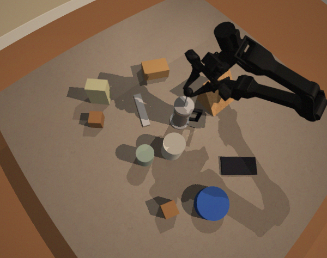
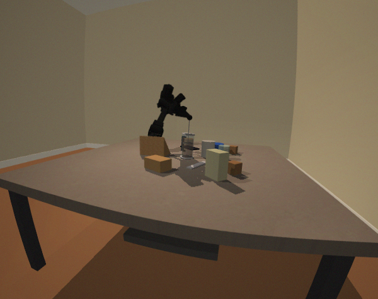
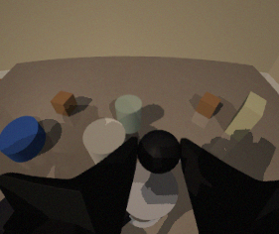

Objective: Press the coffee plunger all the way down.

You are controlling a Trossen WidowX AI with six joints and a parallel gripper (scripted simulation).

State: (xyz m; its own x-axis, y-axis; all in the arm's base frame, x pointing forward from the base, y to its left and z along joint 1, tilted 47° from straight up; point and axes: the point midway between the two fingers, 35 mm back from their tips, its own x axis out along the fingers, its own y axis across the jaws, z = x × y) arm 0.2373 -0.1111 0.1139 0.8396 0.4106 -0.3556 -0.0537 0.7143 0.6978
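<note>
Now: the coffee press 12 cm below my gripper tip, 2 cm behind it and 1 cm to the left of it. Round my gripper tip: grey bar 23 cm below, 12 cm to the right, 9 cm ahead; pale green cylinder 19 cm below, 19 cm ahead, 6 cm to the left; white cylinder 18 cm below, 9 cm to the left, 9 cm ahead.
</note>
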